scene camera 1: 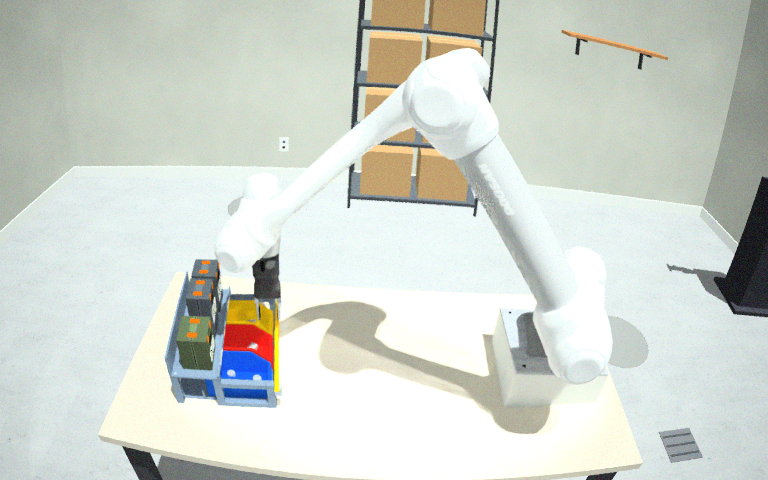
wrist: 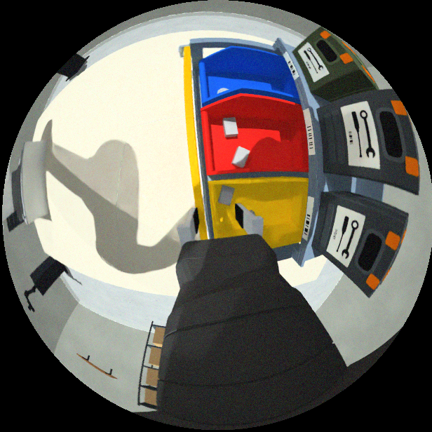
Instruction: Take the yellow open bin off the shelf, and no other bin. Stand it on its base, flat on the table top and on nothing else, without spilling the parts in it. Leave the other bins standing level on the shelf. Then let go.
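Places are measured from the arm's base along level axes (x ahead, y left, z up), in metres.
Pixels of known places: gripper, between the fingertips: (scene camera 1: 269, 317).
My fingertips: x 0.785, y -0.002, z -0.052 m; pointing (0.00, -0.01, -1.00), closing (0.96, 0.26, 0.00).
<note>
For each thing: its middle in the pictures, then the offset to it from my fingertips. "*": a spot on its surface instead. Level surfaces: height alone.
- yellow open bin, middle of its body: (scene camera 1: 243, 321) dx +0.078, dy +0.012, dz -0.022 m
- grey-blue shelf, a spot on its surface: (scene camera 1: 246, 403) * dx -0.021, dy +0.297, dz -0.051 m
- red bin, middle of its body: (scene camera 1: 241, 346) dx +0.047, dy +0.120, dz -0.022 m
- blue bin, middle of its body: (scene camera 1: 238, 374) dx +0.019, dy +0.228, dz -0.022 m
- yellow strip, middle of its body: (scene camera 1: 276, 343) dx -0.050, dy +0.095, dz -0.005 m
- green case, middle of its body: (scene camera 1: 196, 343) dx +0.113, dy +0.256, dz +0.084 m
- table top, height of its surface: dz -0.065 m
The yellow open bin (scene camera 1: 240, 310) (wrist: 280, 205) sits on the grey-blue shelf (scene camera 1: 246, 403) (wrist: 225, 42), at its far end in the scene view. A grey part (wrist: 226, 195) lies in it. My gripper (scene camera 1: 267, 313) (wrist: 216, 212) is open at the bin's front side; one finger is over the inside of the bin, the other outside the shelf's front edge. Finger depth and any contact are hard to tell. The red bin (scene camera 1: 240, 335) (wrist: 295, 150), with two pale parts, stands beside the yellow one, and the blue bin (scene camera 1: 243, 362) (wrist: 240, 62) beyond it.
A yellow strip (scene camera 1: 276, 362) (wrist: 190, 100) runs along the shelf's front. Behind the bins stand a green case (scene camera 1: 194, 342) (wrist: 340, 65) and two dark grey cases (scene camera 1: 201, 294) (wrist: 370, 135). The table top (scene camera 1: 362, 418) (wrist: 110, 90) extends from the shelf to the arm's pedestal (scene camera 1: 543, 390).
</note>
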